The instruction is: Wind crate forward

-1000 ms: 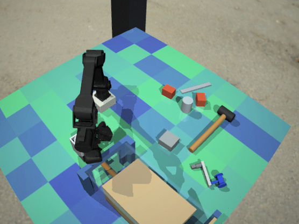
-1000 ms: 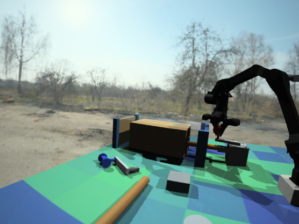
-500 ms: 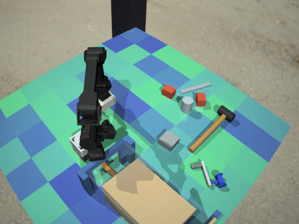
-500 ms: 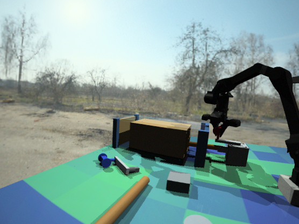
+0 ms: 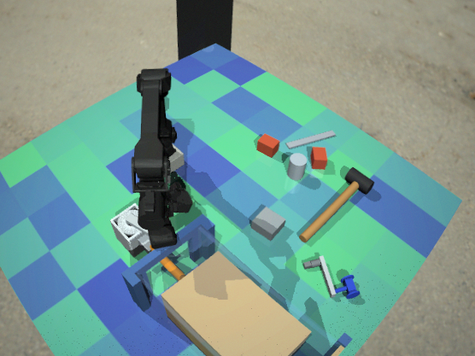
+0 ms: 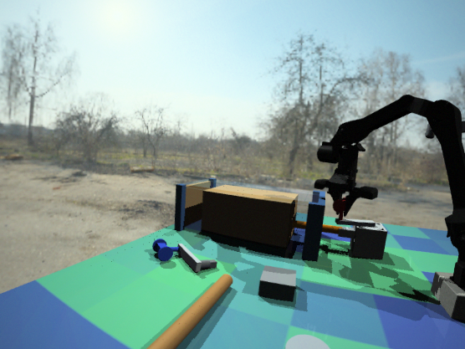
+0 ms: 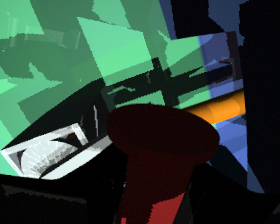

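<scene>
Now: gripper tip 60 mm short of the blue frame, 30 mm to the left of it and 10 mm above it. From my gripper tip the other things lie so: grey winch 110 mm behind, 80 mm below, 30 mm to the right; then red knob 20 mm above; then red-knobbed crank 40 mm behind, 10 mm to the right, 10 mm below.
</scene>
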